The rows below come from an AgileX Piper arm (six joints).
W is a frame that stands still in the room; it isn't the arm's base.
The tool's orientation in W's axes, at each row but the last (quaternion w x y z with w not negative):
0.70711, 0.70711, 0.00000, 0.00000
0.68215, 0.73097, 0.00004, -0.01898
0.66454, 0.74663, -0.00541, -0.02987
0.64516, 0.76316, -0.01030, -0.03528
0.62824, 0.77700, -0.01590, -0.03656
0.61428, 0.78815, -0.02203, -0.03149
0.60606, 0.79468, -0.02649, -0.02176
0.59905, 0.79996, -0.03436, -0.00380
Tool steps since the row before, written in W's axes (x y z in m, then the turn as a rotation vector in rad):
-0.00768, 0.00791, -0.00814, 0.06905, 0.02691, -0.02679
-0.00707, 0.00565, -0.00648, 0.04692, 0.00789, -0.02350
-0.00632, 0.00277, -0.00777, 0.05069, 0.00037, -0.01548
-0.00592, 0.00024, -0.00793, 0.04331, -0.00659, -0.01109
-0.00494, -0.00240, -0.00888, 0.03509, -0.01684, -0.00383
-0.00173, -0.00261, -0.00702, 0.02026, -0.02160, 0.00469
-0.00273, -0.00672, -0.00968, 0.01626, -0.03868, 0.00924
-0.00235, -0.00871, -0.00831, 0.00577, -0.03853, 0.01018
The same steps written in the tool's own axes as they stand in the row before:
-0.00768, -0.00814, -0.00791, 0.06905, -0.02679, -0.02691
-0.00703, -0.00704, -0.00499, 0.04734, -0.02276, -0.00755
-0.00615, -0.00824, -0.00153, 0.05116, -0.01381, -0.00121
-0.00560, -0.00803, 0.00147, 0.04405, -0.00854, 0.00541
-0.00443, -0.00828, 0.00457, 0.03631, 0.00054, 0.01452
-0.00137, -0.00618, 0.00436, 0.02168, 0.00991, 0.01819
-0.00224, -0.00752, 0.00921, 0.01885, 0.01887, 0.03369
-0.00212, -0.00541, 0.01080, 0.00841, 0.02025, 0.03377

